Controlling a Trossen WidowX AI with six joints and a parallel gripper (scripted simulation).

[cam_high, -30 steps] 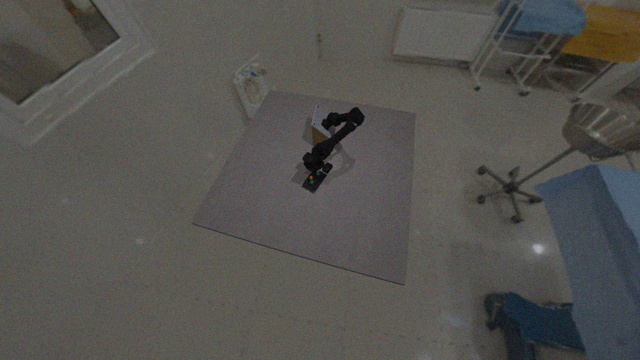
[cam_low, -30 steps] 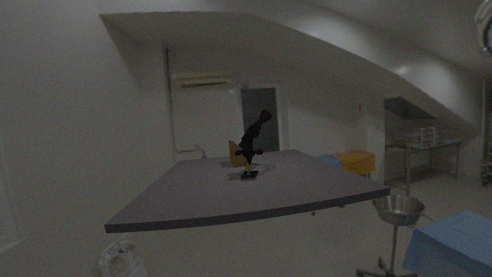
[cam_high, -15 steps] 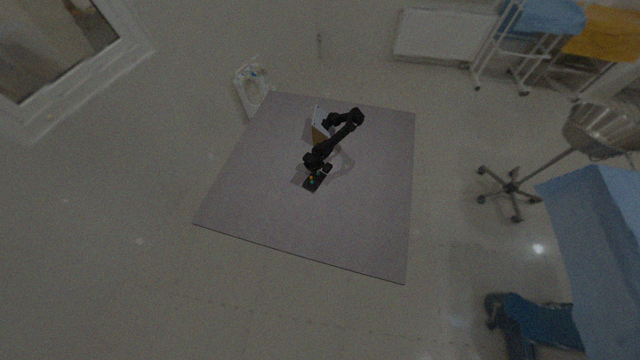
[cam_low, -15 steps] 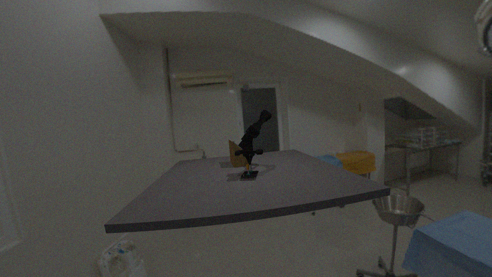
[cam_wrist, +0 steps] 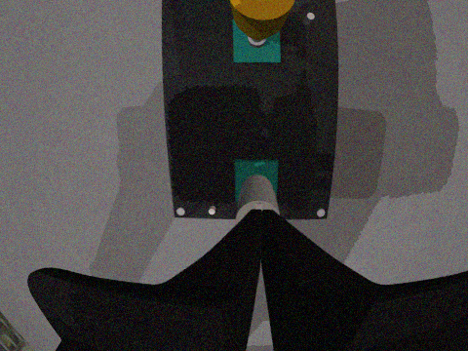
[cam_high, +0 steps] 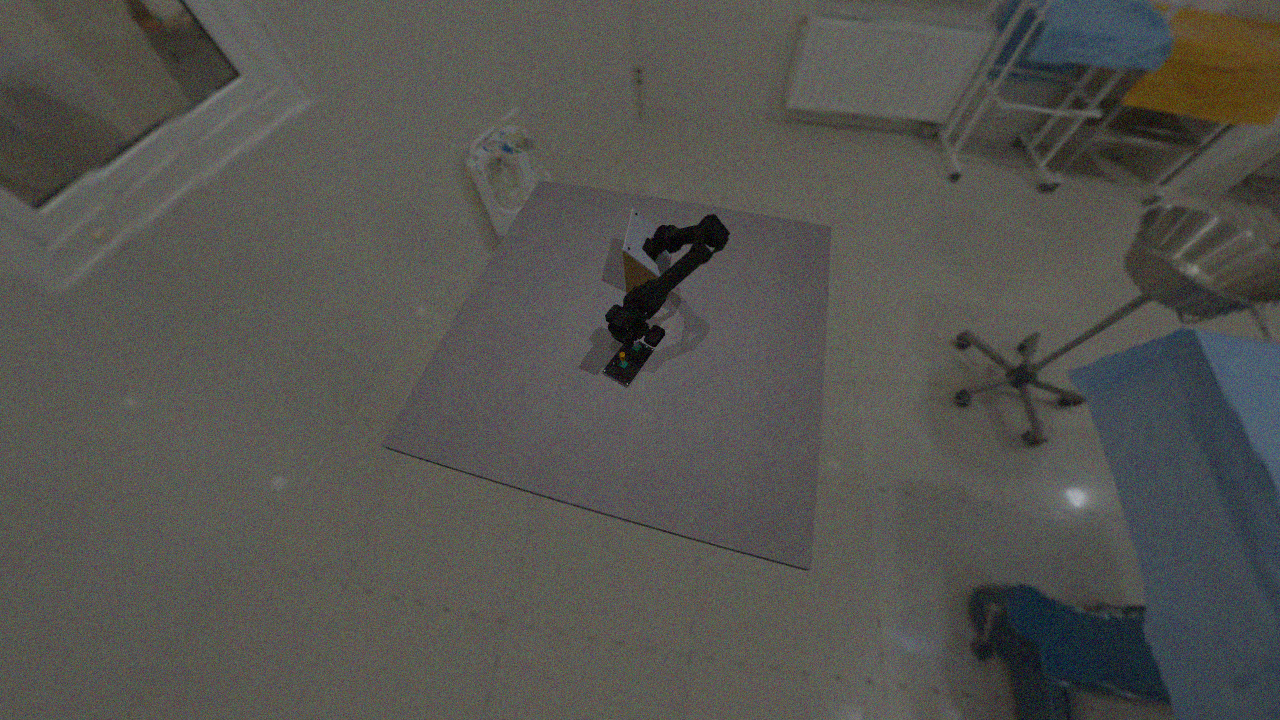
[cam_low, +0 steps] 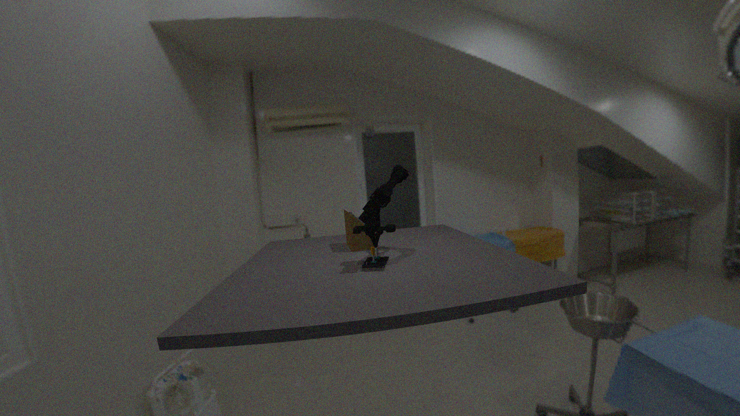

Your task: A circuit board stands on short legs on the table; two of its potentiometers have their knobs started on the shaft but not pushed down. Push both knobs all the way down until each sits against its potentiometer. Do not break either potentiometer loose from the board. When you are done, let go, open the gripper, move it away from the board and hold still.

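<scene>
The potentiometer with grey knob lies 3 cm below my gripper tip. Round my gripper tip: teal potentiometer with orange knob: 7 cm ahead, 2 cm to the right, 2 cm below.
</scene>
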